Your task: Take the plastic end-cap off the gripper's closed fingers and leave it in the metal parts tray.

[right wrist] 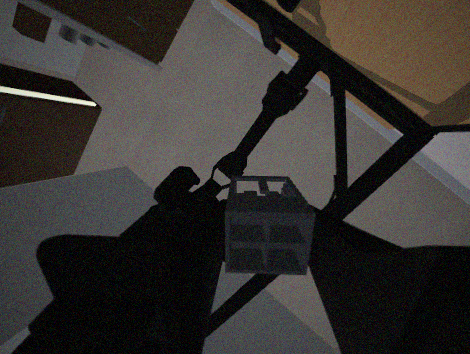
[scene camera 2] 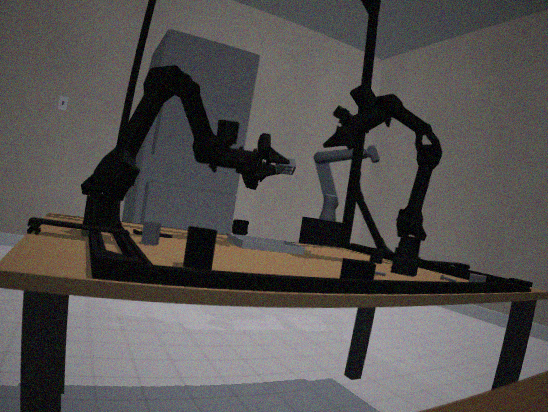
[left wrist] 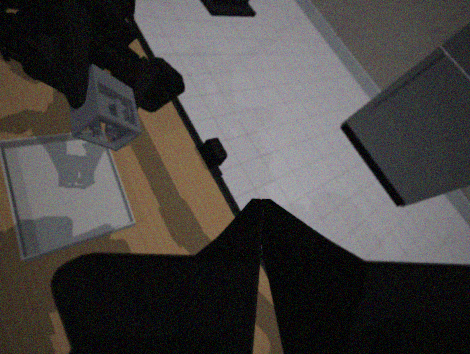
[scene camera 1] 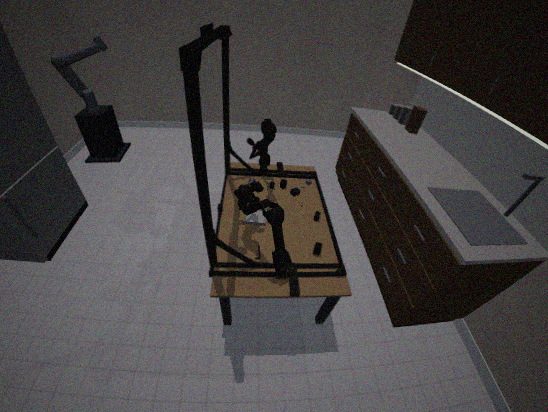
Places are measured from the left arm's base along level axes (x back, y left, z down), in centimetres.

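Pixels of known places: left gripper, fingertip midpoint: (scene camera 2: 323,146) (left wrist: 260,208) (scene camera 1: 249,158); right gripper, fingertip midpoint: (right wrist: 261,207) (scene camera 2: 287,166) (left wrist: 104,117) (scene camera 1: 252,182); left arm's base, link origin: (right wrist: 311,61) (scene camera 1: 263,170); right arm's base, link origin: (scene camera 2: 98,226) (scene camera 1: 281,272).
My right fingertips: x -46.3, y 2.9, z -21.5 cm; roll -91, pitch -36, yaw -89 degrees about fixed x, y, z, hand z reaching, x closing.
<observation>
For each thing: its top centre in the pictures, then the offset to it from my right fingertips.
- grey plastic box with square openings, top centre: (right wrist: 235,244) (left wrist: 104,88) (scene camera 2: 286,157) dx -0.6, dy -0.1, dz -2.6 cm
- shallow grey metal parts tray, top centre: (left wrist: 69,183) (scene camera 2: 265,240) (scene camera 1: 256,212) dx -4.1, dy +4.8, dz +21.3 cm
- grey block, top centre: (scene camera 2: 152,222) dx -33.1, dy +29.3, dz +18.9 cm
The end-cap, a grey plastic box with square openings (scene camera 2: 286,168) (left wrist: 107,112) (right wrist: 270,243), is between the fingertips of my right gripper (scene camera 2: 283,165), which is shut on it. The cap is in the air above the table and shows beyond the tray's edge in the left wrist view. The shallow grey metal parts tray (scene camera 1: 254,219) (scene camera 2: 267,244) (left wrist: 100,210) lies on the table, with shadows across its floor. My left gripper (scene camera 2: 326,145) (left wrist: 260,208) is shut and empty, its tips together, in the air apart from the cap.
Black blocks (scene camera 1: 317,248) (scene camera 2: 200,248) stand along the table side away from the tray. A grey block (scene camera 2: 151,233) stands near the right arm's base. Black frame posts (scene camera 1: 195,125) rise at the table edge. A dark block (scene camera 2: 240,227) shows behind the tray.
</observation>
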